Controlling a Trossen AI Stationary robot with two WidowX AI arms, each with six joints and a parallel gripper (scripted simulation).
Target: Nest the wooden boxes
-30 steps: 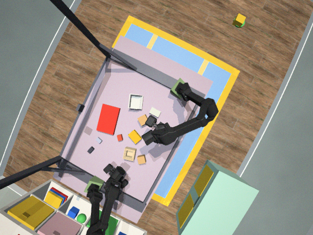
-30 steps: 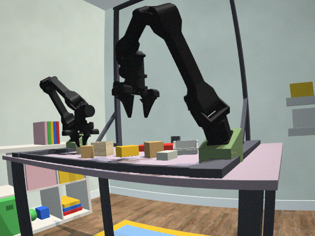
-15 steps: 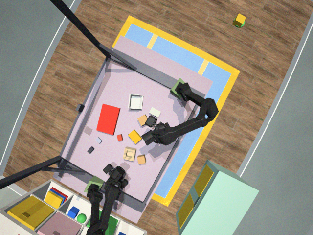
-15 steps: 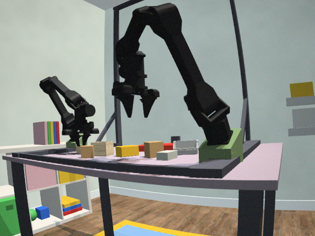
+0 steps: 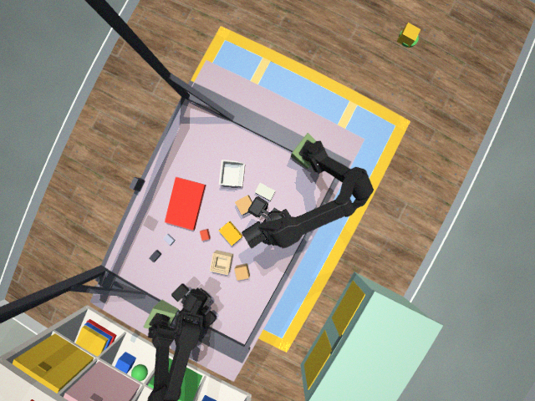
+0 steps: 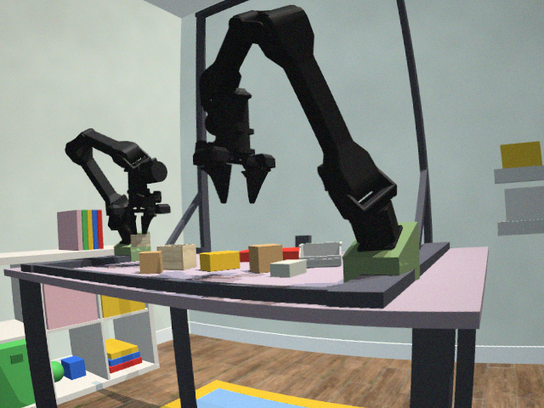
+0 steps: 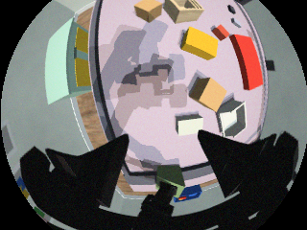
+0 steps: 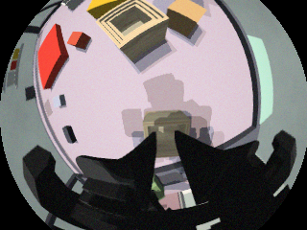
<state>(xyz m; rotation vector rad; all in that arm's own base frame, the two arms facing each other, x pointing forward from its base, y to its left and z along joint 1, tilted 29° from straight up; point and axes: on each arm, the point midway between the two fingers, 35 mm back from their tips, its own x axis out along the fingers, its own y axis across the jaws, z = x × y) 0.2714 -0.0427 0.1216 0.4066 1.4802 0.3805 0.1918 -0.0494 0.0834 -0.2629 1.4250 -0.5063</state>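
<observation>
Right now my right hand is 60 mm short of the tan box, 180 mm to the right of it and 80 mm above it. From my right hand the other things lie so: pale block: 90 mm behind, 500 mm to the left, 100 mm below; flat red slab: 310 mm behind, 240 mm to the left, 100 mm below; red cube: 160 mm behind, 200 mm to the left, 90 mm below.
</observation>
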